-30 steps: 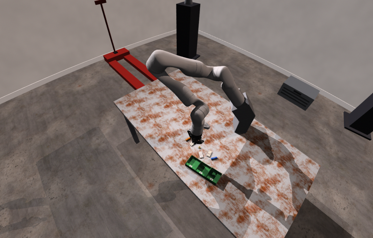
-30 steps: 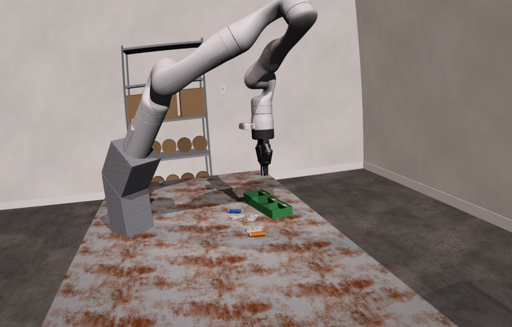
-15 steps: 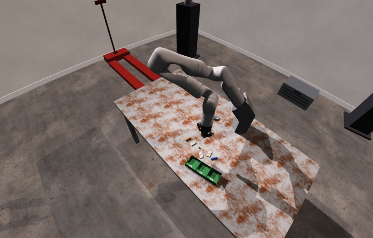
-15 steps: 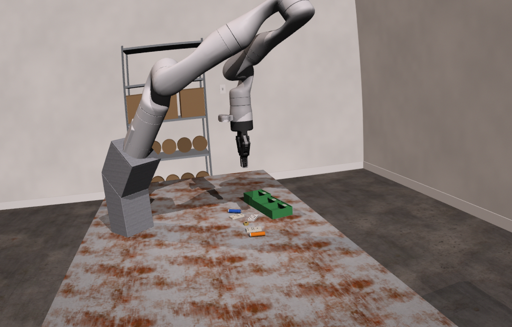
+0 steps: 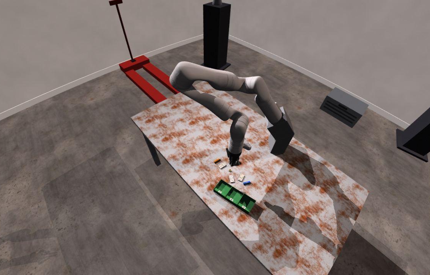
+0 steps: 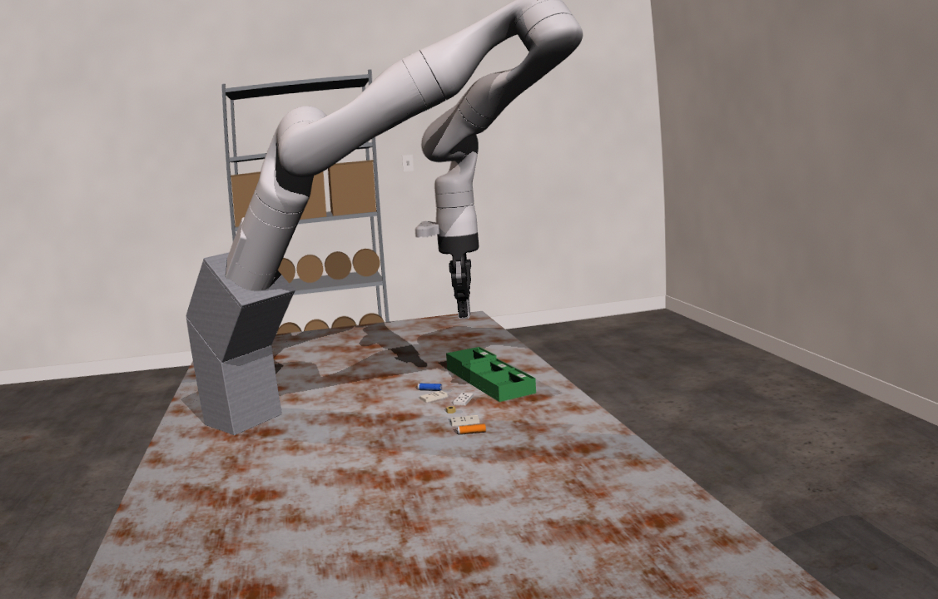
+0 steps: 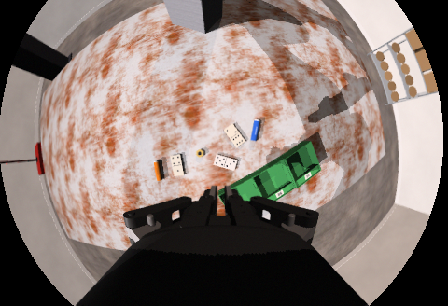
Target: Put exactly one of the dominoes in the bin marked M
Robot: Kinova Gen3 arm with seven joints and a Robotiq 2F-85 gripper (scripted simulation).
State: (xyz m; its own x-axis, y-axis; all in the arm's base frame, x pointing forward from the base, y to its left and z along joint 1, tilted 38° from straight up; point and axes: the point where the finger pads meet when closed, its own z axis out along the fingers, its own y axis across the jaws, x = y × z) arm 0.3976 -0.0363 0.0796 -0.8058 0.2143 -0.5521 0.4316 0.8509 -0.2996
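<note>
The green bin lies 170 mm below my hand, 90 mm to the left of it and 90 mm ahead of it. Round my hand: blue cylinder 180 mm below, 110 mm to the left, 40 mm behind; then white domino 190 mm below, 90 mm to the right, 60 mm behind; then yellow nut 190 mm below, 50 mm behind, 20 mm to the right.
</note>
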